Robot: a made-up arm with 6 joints.
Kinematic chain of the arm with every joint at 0, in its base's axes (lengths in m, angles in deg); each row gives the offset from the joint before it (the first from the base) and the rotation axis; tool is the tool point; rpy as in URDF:
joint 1: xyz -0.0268 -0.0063 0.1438 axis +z
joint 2: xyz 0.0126 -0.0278 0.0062 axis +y
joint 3: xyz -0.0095 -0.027 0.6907 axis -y
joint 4: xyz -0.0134 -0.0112 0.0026 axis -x
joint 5: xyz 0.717 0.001 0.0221 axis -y
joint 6: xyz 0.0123 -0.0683 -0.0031 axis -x
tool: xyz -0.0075 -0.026 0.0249 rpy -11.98 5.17 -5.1
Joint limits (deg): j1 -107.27..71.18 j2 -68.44..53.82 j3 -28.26..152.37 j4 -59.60..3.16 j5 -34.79..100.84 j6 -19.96..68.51
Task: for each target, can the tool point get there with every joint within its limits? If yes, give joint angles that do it. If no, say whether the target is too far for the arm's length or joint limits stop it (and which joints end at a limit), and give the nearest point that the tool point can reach.
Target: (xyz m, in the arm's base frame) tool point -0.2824 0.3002 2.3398
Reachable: no: too far | nearest point -0.1869 0.1857 1.5512 | short by 0.803 m
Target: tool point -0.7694 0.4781 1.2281
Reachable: yes | joints -43.83 -38.69 91.08 -36.08 10.47 16.05
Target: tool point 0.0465 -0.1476 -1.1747
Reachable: no: joint limits stop it (at a limit: joint 2, joint 3, joint 4, joint 5) | nearest point 0.2554 -0.5502 -0.1523 | short by 1.119 m
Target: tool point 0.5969 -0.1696 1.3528
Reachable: yes | joints -0.61 40.63 115.18 -27.58 26.61 34.57
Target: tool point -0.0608 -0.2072 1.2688
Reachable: yes | joints 37.92 -41.17 19.87 -7.24 70.53 46.14
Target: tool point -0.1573 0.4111 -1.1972
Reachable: no: joint limits stop it (at a limit: joint 1, joint 2, joint 3, joint 4, joint 5) | nearest point 0.3055 0.5187 -0.1555 | short by 1.145 m
